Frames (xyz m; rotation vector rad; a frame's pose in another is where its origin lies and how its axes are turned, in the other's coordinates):
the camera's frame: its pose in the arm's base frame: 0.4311 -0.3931 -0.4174 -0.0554 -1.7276 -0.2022
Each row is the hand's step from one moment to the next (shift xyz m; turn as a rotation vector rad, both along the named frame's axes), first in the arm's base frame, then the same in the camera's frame.
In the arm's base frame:
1: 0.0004 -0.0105 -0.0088 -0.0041 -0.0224 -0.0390
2: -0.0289 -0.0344 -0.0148 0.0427 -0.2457 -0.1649
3: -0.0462 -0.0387 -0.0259 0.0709 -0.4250 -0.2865
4: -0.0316 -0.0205 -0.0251 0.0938 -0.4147 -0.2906
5: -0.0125 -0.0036 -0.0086 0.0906 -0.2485 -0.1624
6: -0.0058 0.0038 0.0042 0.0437 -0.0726 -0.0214
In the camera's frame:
1: -0.0079 -0.0112 -0.0008 -0.0359 -0.0267 0.0062
2: -0.0070 -0.0397 0.0247 -0.1502 -0.2521 -0.0572
3: -0.0147 -0.0477 0.0425 -0.2605 -0.4367 -0.0959
4: -0.0178 -0.0275 0.0312 -0.2691 -0.4235 -0.1159
5: -0.0061 -0.0063 0.0129 -0.1555 -0.2474 -0.1047
6: 0.0048 0.0033 0.0056 -0.0227 -0.0670 -0.0514

